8 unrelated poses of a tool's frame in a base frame.
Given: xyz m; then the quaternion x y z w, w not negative.
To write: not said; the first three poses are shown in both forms.
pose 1, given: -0.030 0.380 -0.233 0.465 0.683 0.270 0.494
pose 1, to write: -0.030 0.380 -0.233 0.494 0.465 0.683 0.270
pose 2, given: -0.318 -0.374 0.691 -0.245 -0.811 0.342 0.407
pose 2, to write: -0.318 -0.374 0.691 0.407 -0.245 -0.811 0.342
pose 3, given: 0.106 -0.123 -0.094 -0.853 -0.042 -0.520 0.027
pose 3, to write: 0.106 -0.123 -0.094 0.027 -0.853 -0.042 -0.520
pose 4, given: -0.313 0.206 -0.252 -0.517 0.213 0.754 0.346
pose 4, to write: -0.313 0.206 -0.252 0.346 -0.517 0.213 0.754
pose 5, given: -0.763 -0.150 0.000 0.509 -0.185 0.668 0.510
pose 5, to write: -0.763 -0.150 0.000 0.510 0.509 -0.185 0.668
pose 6, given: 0.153 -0.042 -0.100 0.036 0.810 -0.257 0.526
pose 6, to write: 0.153 -0.042 -0.100 0.526 0.036 0.810 -0.257
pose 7, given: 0.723 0.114 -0.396 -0.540 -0.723 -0.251 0.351
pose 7, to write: 0.723 0.114 -0.396 0.351 -0.540 -0.723 -0.251
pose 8, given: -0.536 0.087 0.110 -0.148 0.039 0.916 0.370
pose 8, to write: -0.536 0.087 0.110 0.370 -0.148 0.039 0.916
